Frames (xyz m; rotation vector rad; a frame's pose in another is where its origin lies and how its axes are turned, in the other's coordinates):
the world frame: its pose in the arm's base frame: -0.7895 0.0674 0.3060 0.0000 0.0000 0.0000
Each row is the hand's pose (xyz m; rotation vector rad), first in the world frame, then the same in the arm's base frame.
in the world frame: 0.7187 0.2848 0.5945 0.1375 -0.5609 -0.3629
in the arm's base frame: -0.0708 0.3522 0.9005 0.1375 -0.5609 -0.3629
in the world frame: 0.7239 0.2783 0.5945 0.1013 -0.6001 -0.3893
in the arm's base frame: -0.0656 0.3457 0.9005 0.1013 -0.6001 -0.3893
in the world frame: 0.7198 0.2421 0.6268 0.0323 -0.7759 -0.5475
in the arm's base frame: -0.0697 0.3095 0.9328 0.0323 -0.7759 -0.5475
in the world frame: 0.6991 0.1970 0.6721 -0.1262 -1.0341 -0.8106
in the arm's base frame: -0.0904 0.2644 0.9781 -0.1262 -1.0341 -0.8106
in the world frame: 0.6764 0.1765 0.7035 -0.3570 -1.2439 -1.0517
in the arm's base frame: -0.1131 0.2439 1.0095 -0.3570 -1.2439 -1.0517
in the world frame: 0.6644 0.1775 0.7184 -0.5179 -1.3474 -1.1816
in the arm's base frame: -0.1251 0.2449 1.0244 -0.5179 -1.3474 -1.1816
